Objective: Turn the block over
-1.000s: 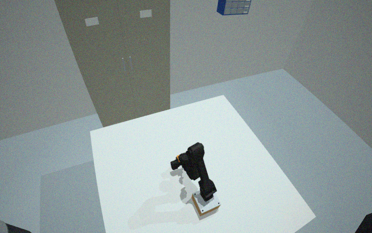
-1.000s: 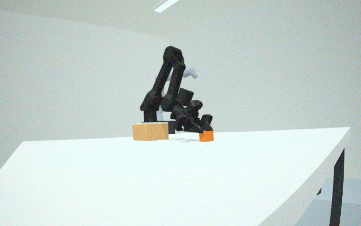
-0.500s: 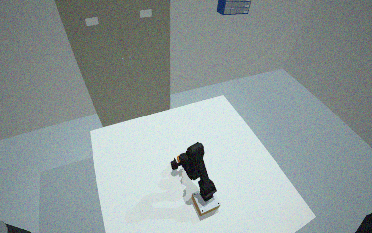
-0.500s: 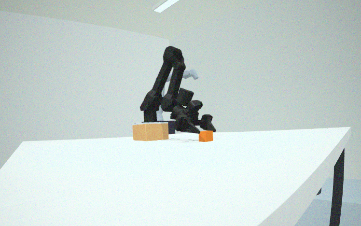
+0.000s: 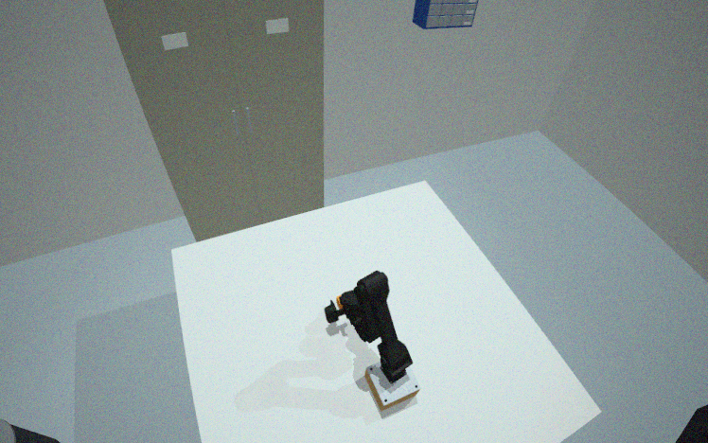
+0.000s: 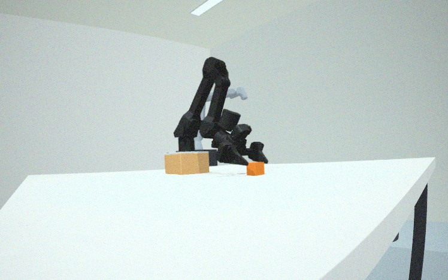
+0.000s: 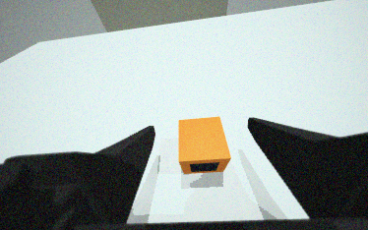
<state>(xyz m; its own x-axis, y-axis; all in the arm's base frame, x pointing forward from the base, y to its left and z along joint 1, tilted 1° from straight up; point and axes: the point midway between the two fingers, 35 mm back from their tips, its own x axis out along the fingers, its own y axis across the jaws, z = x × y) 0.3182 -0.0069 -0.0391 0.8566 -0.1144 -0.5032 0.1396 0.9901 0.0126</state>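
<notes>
My gripper tip is now 2 cm past the orange block and 2 cm above it.
</notes>
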